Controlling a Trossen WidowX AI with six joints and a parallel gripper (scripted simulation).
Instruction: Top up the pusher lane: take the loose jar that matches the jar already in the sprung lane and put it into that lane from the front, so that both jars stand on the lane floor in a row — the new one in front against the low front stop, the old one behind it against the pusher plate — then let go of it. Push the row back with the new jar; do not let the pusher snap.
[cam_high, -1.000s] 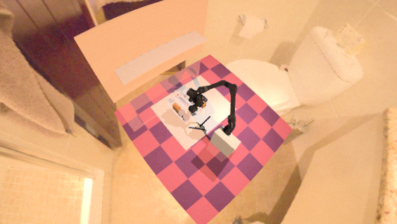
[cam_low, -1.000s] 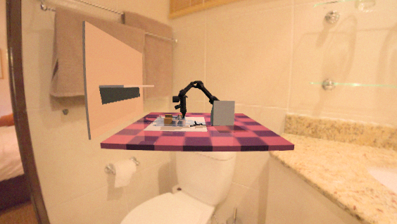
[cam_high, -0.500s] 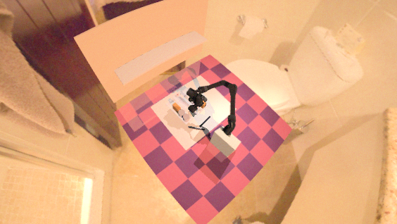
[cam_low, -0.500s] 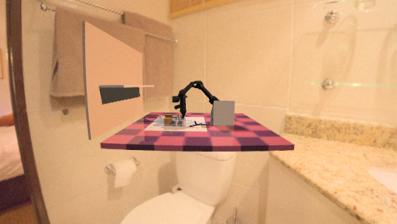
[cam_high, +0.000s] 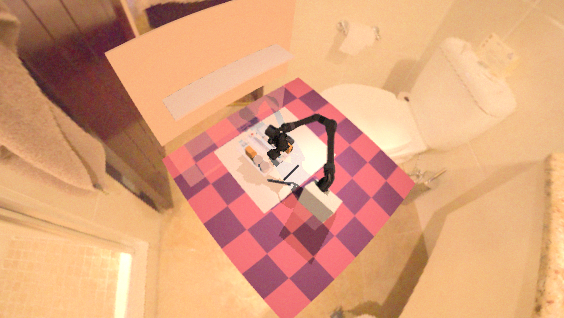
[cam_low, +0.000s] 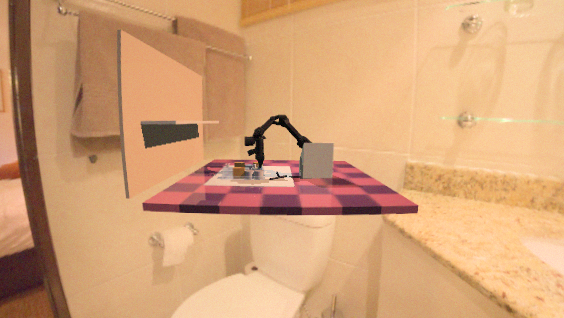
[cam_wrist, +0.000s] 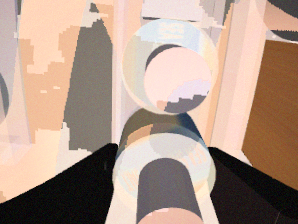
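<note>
The white mat lies 40 mm ahead of my gripper tip and 50 mm below it. The rest, counted from my gripper tip: lane rack 140 mm ahead, 50 mm to the left, 30 mm below; peach wall panel 610 mm ahead, 40 mm to the left, 350 mm above.
</note>
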